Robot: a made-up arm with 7 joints. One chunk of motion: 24 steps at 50 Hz.
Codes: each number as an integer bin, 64 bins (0 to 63) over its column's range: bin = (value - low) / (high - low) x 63, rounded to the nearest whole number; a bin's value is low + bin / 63 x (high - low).
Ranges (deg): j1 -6.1..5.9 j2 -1.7..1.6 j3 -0.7..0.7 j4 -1.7..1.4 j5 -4..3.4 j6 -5.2..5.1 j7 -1.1..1
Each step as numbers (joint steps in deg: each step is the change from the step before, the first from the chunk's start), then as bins.
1 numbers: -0.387 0.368 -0.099 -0.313 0.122 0.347 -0.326
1 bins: 30 39 27 28 35 34 23
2 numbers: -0.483 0.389 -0.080 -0.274 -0.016 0.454 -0.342
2 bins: 29 40 28 29 34 35 23
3 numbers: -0.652 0.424 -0.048 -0.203 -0.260 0.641 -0.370
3 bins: 29 41 29 30 32 36 22
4 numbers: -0.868 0.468 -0.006 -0.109 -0.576 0.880 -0.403
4 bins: 27 41 31 32 29 37 21
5 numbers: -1.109 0.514 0.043 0.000 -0.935 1.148 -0.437
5 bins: 26 42 33 35 26 39 20
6 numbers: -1.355 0.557 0.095 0.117 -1.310 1.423 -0.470
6 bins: 25 43 36 37 23 41 19
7 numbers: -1.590 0.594 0.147 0.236 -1.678 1.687 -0.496
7 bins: 24 44 38 39 20 42 18
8 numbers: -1.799 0.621 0.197 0.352 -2.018 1.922 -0.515
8 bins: 23 44 40 42 17 44 18
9 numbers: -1.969 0.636 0.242 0.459 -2.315 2.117 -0.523
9 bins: 22 45 42 44 14 45 17
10 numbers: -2.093 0.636 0.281 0.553 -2.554 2.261 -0.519
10 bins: 21 45 44 46 12 46 17
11 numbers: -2.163 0.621 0.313 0.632 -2.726 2.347 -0.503
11 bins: 21 44 46 47 11 46 18
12 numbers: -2.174 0.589 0.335 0.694 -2.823 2.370 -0.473
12 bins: 21 44 47 49 10 46 19
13 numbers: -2.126 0.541 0.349 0.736 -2.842 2.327 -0.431
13 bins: 21 43 47 50 10 46 20
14 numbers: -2.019 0.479 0.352 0.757 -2.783 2.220 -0.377
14 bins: 21 42 47 50 10 45 22
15 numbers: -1.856 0.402 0.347 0.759 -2.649 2.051 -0.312
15 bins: 22 40 47 50 12 44 24
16 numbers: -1.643 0.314 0.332 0.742 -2.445 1.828 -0.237
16 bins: 23 38 46 50 13 43 26
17 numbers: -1.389 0.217 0.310 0.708 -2.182 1.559 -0.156
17 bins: 25 37 45 49 15 41 28
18 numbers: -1.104 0.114 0.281 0.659 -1.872 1.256 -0.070
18 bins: 26 35 44 48 18 39 31
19 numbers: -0.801 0.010 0.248 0.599 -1.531 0.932 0.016
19 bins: 28 33 43 47 21 38 33
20 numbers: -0.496 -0.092 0.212 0.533 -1.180 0.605 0.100
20 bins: 29 31 41 45 24 36 36
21 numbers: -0.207 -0.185 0.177 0.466 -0.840 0.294 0.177
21 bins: 31 29 39 44 27 34 38
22 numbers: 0.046 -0.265 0.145 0.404 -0.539 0.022 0.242
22 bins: 32 27 38 43 29 32 40
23 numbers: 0.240 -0.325 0.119 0.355 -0.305 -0.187 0.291
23 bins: 33 26 37 42 31 31 42
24 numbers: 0.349 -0.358 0.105 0.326 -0.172 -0.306 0.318
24 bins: 34 26 36 41 33 30 43
